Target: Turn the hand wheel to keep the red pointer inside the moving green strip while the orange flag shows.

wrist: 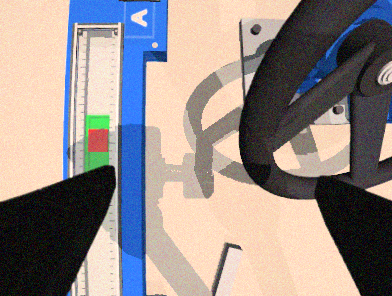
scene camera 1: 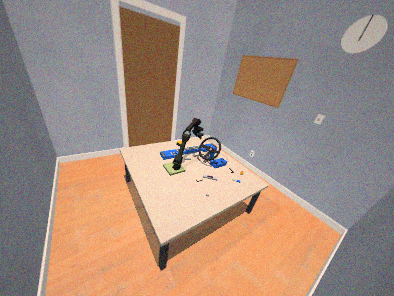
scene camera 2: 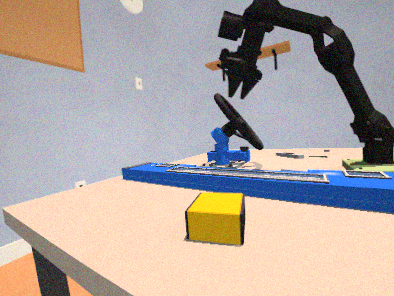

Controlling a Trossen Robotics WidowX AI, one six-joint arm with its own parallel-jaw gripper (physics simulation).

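Where they show: gripper, between the fingertips: (wrist: 216,180) (scene camera 1: 199,138) (scene camera 2: 236,98); arm's base, origin of its link: (scene camera 1: 176,168) (scene camera 2: 378,161).
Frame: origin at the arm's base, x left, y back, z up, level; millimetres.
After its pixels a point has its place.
The black hand wheel (scene camera 1: 209,149) {x 17, y -463, z 139 mm} (scene camera 2: 248,131) {x 120, y -377, z 121 mm} (wrist: 257,115) {x 144, y -430, z 192 mm} stands tilted on its blue mount (scene camera 2: 220,156) {x 32, y -523, z 21 mm}. My gripper (scene camera 1: 201,136) {x 176, y -396, z 229 mm} (scene camera 2: 236,97) {x 176, y -396, z 229 mm} (wrist: 216,180) {x 176, y -396, z 229 mm} is open and empty, fingers pointing down. In scene camera 2 its tips are just above the wheel's upper rim; in the wrist view the right finger overlaps the near rim. Contact cannot be told. The red pointer (wrist: 98,140) {x 293, y -432, z 15 mm} lies inside the green strip (wrist: 98,122) {x 292, y -455, z 16 mm}, nearer its upper end, in the blue track unit (scene camera 1: 170,154) {x 250, y -52, z 21 mm} (scene camera 2: 150,176) {x 327, y -647, z -3 mm} (wrist: 134,90) {x 245, y -494, z 16 mm}. The left finger partly hides the strip's lower end. The orange flag does not show.
A yellow block (scene camera 2: 215,225) {x 533, y -325, z 0 mm} stands on the table (scene camera 1: 160,205) {x -361, y 342, z -24 mm} in front of the track unit. The arm stands on a green base plate (scene camera 1: 172,171) {x -34, y 66, z 1 mm} (scene camera 2: 350,163) {x 28, y -78, z -1 mm}. Small items, one orange (scene camera 1: 242,173) {x -401, y -666, z 1 mm}, lie beyond the wheel mount. A pale bar (wrist: 227,270) {x 134, y -245, z -4 mm} lies between the fingers' outlines, far below.
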